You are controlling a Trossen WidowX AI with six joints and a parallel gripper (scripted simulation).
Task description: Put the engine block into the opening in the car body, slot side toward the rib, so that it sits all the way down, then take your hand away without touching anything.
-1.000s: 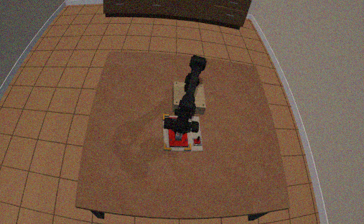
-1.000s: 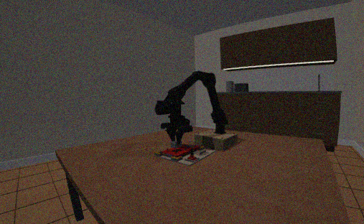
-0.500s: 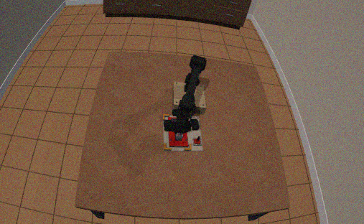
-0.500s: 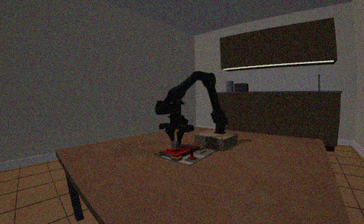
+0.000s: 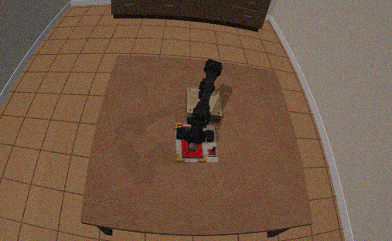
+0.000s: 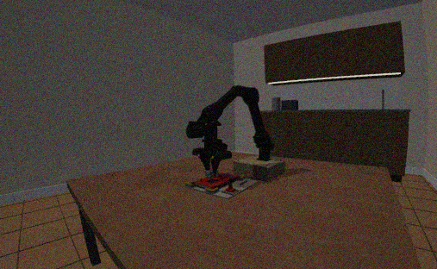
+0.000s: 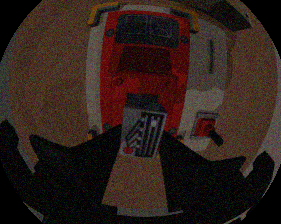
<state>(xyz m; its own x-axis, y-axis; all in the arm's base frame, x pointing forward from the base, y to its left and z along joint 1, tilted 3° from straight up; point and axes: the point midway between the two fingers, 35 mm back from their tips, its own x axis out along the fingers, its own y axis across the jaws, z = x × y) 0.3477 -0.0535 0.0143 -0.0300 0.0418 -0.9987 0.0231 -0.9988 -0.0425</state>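
My gripper tip is now 10 mm above the grey engine block.
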